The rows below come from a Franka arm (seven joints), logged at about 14 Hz.
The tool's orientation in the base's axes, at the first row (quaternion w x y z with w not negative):
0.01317 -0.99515 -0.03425 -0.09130
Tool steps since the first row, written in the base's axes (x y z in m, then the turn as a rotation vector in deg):
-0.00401 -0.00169 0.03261 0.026 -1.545 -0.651
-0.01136 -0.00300 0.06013 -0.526 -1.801 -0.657
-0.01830 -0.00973 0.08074 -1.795 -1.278 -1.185
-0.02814 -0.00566 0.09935 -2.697 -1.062 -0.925
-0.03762 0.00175 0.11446 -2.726 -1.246 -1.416
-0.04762 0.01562 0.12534 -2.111 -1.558 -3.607
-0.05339 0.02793 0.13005 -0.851 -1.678 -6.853
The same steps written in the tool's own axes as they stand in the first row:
0.00191 0.00075 -0.03283 -0.195 1.556 0.594
-0.00036 0.00099 -0.06126 -0.754 1.772 0.492
-0.00385 0.00680 -0.08299 -2.061 1.172 0.799
-0.00983 0.00168 -0.10293 -2.884 0.887 0.387
-0.01589 -0.00668 -0.11926 -3.015 1.079 0.859
-0.02280 -0.02144 -0.13131 -2.832 1.477 3.113
-0.02679 -0.03422 -0.13658 -2.197 1.750 6.528

